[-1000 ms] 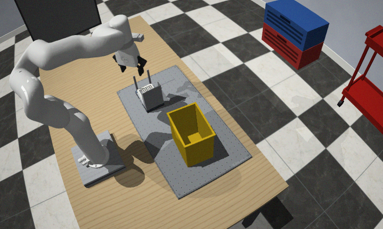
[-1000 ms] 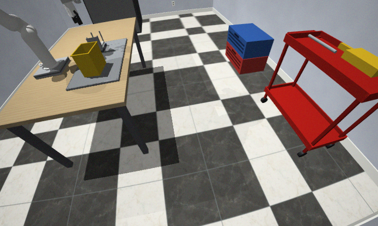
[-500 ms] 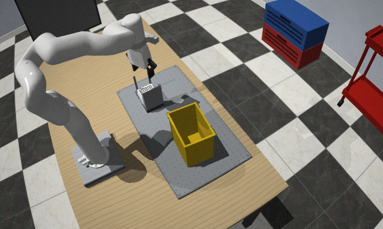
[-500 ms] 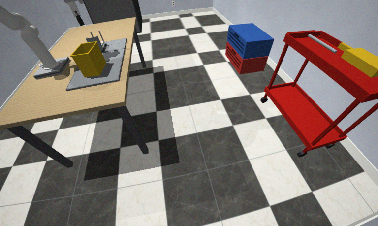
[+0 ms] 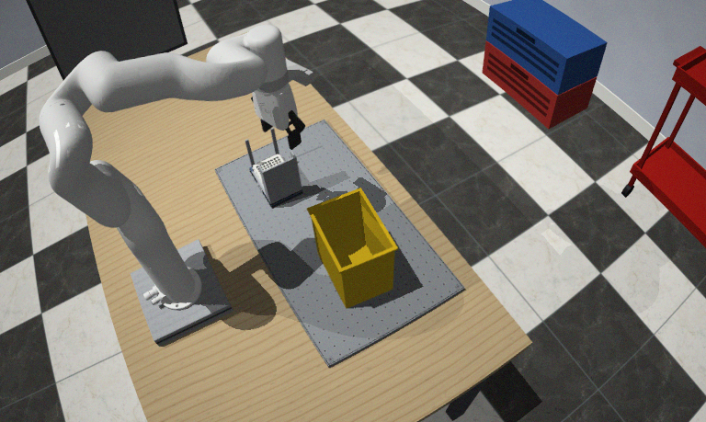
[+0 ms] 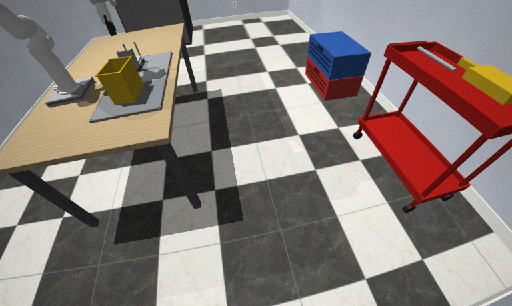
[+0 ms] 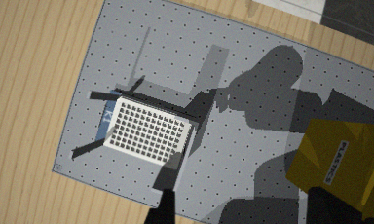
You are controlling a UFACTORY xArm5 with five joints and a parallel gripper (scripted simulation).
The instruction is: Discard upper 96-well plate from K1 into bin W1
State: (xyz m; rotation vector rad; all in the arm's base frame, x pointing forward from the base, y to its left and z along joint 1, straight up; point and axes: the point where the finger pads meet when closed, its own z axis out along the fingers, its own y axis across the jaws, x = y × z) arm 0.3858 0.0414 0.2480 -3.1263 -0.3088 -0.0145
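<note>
The white 96-well plate lies 100 mm to the left of my hand and 230 mm below it. Also, from my hand: yellow plastics bin (250 mm to the right, 180 mm below).
</note>
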